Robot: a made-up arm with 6 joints.
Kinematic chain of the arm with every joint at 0, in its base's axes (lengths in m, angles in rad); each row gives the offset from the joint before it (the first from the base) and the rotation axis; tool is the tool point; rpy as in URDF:
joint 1: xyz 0 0 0.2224 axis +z
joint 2: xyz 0 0 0 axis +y
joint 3: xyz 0.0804 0 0.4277 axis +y
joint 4: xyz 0.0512 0 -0.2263 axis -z
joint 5: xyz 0 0 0 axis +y
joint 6: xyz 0.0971 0 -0.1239 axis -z
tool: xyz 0 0 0 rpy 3.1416 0 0
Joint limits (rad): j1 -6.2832..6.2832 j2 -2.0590..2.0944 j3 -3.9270..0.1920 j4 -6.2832..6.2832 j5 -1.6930..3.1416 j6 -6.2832..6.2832
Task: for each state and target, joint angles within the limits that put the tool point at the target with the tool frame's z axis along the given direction. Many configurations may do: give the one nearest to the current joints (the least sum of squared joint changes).
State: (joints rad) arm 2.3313 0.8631 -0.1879 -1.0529 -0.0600 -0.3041
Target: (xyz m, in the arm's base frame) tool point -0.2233 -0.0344 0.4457 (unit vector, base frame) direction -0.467 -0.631 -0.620
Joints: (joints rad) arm 2.5451 -0.0078 -0.3169 -1.7813 -0.9303 -0.3041
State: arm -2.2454 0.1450 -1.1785 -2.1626 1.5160 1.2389
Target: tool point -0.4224 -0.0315 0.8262 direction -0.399 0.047 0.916
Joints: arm -3.0569 -0.0102 -1.7822 -3.0421 0.9457 1.2389
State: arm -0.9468 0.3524 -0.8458 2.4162 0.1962 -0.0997
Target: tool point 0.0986 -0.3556 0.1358 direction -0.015 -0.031 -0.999
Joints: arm -1.0666 0.7442 -0.7819 2.1358 -0.0333 -0.0997
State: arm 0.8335 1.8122 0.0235 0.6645 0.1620 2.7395
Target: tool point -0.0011 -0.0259 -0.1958 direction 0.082 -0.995 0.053
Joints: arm 1.6521 2.0924 -0.4945 -0.0341 0.0259 2.7395
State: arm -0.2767 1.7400 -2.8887 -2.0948 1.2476 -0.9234
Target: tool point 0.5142 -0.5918 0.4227 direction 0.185 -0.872 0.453
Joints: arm -0.8920 1.2730 -3.1529 -2.0104 0.4622 -0.9234
